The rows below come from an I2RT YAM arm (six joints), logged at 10 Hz.
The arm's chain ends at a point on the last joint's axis. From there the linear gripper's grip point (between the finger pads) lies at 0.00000 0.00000 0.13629 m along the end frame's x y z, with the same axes.
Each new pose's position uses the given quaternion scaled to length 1; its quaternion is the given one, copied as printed.
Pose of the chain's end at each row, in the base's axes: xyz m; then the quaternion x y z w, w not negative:
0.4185 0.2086 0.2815 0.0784 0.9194 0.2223 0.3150
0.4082 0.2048 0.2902 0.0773 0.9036 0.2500 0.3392
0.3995 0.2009 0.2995 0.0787 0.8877 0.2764 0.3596
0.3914 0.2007 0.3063 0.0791 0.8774 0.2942 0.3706
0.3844 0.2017 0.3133 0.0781 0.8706 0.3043 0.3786
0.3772 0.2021 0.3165 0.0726 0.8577 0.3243 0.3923
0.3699 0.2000 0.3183 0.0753 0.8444 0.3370 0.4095
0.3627 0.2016 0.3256 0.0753 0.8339 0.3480 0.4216
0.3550 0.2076 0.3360 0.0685 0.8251 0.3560 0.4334
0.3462 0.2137 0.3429 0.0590 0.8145 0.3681 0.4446
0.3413 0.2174 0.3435 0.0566 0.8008 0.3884 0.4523
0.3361 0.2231 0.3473 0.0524 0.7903 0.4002 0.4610
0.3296 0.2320 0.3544 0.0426 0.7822 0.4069 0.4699
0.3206 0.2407 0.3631 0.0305 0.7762 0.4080 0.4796
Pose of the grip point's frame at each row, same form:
0.5022 0.2576 0.1857 0.0784 0.9194 0.2223 0.3150
0.4970 0.2592 0.2023 0.0773 0.9036 0.2500 0.3392
0.4924 0.2601 0.2193 0.0787 0.8877 0.2764 0.3596
0.4864 0.2631 0.2310 0.0791 0.8774 0.2942 0.3706
0.4807 0.2659 0.2413 0.0781 0.8706 0.3043 0.3786
0.4753 0.2702 0.2508 0.0726 0.8577 0.3243 0.3923
0.4711 0.2692 0.2587 0.0753 0.8444 0.3370 0.4095
0.4657 0.2721 0.2708 0.0753 0.8339 0.3480 0.4216
0.4591 0.2796 0.2855 0.0685 0.8251 0.3560 0.4334
0.4508 0.2883 0.2974 0.0590 0.8145 0.3681 0.4446
0.4460 0.2952 0.3041 0.0566 0.8008 0.3884 0.4523
0.4411 0.3027 0.3126 0.0524 0.7903 0.4002 0.4610
0.4345 0.3133 0.3234 0.0426 0.7822 0.4069 0.4699
0.4255 0.3230 0.3349 0.0305 0.7762 0.4080 0.4796

